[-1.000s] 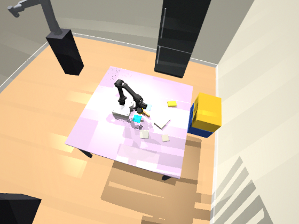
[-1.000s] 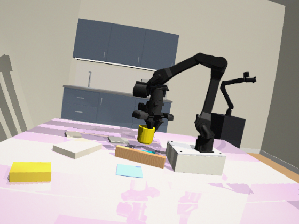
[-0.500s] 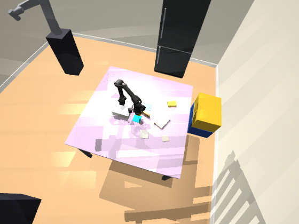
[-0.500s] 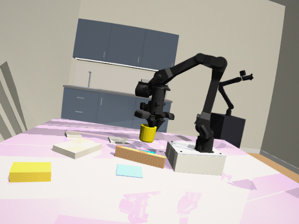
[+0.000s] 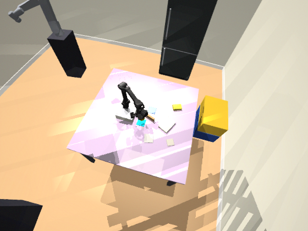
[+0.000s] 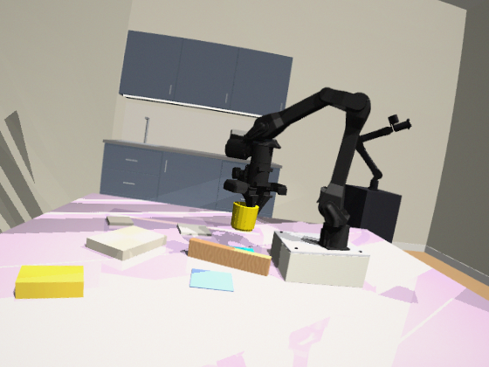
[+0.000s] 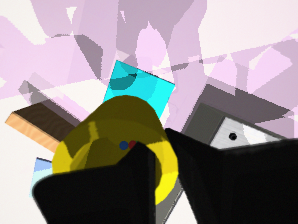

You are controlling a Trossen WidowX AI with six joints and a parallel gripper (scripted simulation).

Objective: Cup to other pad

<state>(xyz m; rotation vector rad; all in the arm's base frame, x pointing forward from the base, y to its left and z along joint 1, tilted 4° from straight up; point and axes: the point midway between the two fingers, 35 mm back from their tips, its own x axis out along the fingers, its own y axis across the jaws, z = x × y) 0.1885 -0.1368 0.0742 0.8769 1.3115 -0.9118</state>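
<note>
Now: the wooden block 7 cm ahead of my gripper tip, 10 cm to the left of it and 9 cm below it. Also, from my gripper tip: light blue pad 12 cm ahead, 20 cm to the left, 12 cm below; then flat white tile 14 cm ahead, 18 cm to the right, 10 cm below; then yellow cup 2 cm ahead, 1 cm to the left.
</note>
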